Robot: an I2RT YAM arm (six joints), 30 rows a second.
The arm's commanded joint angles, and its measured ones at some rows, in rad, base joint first. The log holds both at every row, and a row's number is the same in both.
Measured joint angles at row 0:
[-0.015, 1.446, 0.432, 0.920, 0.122, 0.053]
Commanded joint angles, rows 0 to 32:
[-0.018, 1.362, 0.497, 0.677, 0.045, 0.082]
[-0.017, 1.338, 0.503, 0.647, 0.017, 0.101]
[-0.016, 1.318, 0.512, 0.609, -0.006, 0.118]
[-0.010, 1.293, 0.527, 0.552, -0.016, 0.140]
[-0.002, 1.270, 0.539, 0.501, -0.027, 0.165]
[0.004, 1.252, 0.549, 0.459, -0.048, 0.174]
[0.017, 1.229, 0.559, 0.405, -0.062, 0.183]
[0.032, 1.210, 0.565, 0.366, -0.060, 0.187]
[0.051, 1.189, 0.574, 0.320, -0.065, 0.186]
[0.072, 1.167, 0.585, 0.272, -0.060, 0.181]
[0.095, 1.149, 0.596, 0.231, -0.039, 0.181]
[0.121, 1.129, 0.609, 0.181, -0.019, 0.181]
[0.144, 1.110, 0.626, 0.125, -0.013, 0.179]
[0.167, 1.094, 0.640, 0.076, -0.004, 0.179]
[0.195, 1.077, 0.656, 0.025, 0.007, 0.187]
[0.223, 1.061, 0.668, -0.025, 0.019, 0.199]
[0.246, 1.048, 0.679, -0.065, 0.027, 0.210]
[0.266, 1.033, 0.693, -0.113, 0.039, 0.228]
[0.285, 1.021, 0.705, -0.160, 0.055, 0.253]
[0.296, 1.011, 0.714, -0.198, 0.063, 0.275]
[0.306, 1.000, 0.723, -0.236, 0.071, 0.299]
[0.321, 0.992, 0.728, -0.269, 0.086, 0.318]
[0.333, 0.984, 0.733, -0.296, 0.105, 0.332]
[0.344, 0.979, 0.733, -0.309, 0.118, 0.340]
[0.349, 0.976, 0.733, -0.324, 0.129, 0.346]
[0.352, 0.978, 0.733, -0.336, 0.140, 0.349]
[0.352, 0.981, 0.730, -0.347, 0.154, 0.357]
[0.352, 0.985, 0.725, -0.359, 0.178, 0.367]
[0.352, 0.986, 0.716, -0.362, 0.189, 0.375]
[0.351, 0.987, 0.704, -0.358, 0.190, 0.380]
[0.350, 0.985, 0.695, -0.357, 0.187, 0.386]
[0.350, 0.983, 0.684, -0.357, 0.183, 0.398]
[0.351, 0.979, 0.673, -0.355, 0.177, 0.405]
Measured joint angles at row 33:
[0.347, 0.986, 0.700, -0.306, 0.145, 0.362]
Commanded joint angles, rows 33 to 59:
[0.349, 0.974, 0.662, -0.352, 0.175, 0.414]
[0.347, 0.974, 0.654, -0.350, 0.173, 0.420]
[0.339, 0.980, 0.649, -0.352, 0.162, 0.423]
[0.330, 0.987, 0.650, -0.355, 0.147, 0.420]
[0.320, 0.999, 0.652, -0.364, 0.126, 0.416]
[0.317, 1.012, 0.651, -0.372, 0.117, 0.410]
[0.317, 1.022, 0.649, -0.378, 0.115, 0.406]
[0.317, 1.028, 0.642, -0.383, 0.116, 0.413]
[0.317, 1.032, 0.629, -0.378, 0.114, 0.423]
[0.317, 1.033, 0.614, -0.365, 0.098, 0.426]
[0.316, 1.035, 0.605, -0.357, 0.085, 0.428]
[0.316, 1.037, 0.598, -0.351, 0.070, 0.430]
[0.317, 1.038, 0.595, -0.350, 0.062, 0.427]
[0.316, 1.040, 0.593, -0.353, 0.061, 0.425]
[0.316, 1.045, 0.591, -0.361, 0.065, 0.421]
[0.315, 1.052, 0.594, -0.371, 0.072, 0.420]
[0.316, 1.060, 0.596, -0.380, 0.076, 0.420]
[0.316, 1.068, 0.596, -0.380, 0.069, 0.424]
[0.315, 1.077, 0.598, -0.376, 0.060, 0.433]
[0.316, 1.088, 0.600, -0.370, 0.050, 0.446]
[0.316, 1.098, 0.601, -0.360, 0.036, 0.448]
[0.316, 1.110, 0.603, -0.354, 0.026, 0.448]
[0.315, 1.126, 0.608, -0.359, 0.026, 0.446]
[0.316, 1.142, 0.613, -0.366, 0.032, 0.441]
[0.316, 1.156, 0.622, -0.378, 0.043, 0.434]
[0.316, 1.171, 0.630, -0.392, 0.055, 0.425]
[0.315, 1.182, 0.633, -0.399, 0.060, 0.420]
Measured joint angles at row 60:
[0.319, 1.158, 0.603, -0.361, 0.051, 0.426]
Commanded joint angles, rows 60 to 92:
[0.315, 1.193, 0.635, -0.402, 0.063, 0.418]
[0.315, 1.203, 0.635, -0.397, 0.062, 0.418]
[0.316, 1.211, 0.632, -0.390, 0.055, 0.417]
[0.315, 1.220, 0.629, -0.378, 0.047, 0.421]
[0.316, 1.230, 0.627, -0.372, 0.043, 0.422]
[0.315, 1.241, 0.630, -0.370, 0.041, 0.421]
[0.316, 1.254, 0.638, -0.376, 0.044, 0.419]
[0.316, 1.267, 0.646, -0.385, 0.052, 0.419]
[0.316, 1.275, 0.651, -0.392, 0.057, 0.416]
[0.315, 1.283, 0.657, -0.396, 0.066, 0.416]
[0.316, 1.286, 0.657, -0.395, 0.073, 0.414]
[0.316, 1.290, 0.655, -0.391, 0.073, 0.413]
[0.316, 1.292, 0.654, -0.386, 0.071, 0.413]
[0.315, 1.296, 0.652, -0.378, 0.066, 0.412]
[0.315, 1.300, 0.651, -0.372, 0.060, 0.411]
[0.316, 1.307, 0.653, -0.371, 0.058, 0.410]
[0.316, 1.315, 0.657, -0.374, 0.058, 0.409]
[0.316, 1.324, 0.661, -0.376, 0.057, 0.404]
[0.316, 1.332, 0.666, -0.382, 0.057, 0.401]
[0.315, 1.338, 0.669, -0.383, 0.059, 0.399]
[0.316, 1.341, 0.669, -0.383, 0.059, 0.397]
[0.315, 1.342, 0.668, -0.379, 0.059, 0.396]
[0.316, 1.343, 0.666, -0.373, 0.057, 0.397]
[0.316, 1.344, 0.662, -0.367, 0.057, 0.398]
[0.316, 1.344, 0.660, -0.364, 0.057, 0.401]
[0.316, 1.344, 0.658, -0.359, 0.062, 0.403]
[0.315, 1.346, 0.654, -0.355, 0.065, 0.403]
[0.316, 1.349, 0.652, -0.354, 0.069, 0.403]
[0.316, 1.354, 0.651, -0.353, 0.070, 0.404]
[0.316, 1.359, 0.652, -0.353, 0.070, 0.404]
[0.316, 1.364, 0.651, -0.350, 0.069, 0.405]
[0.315, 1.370, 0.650, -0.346, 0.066, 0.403]
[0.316, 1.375, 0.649, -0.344, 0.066, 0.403]
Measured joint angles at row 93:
[0.319, 1.356, 0.645, -0.350, 0.054, 0.411]
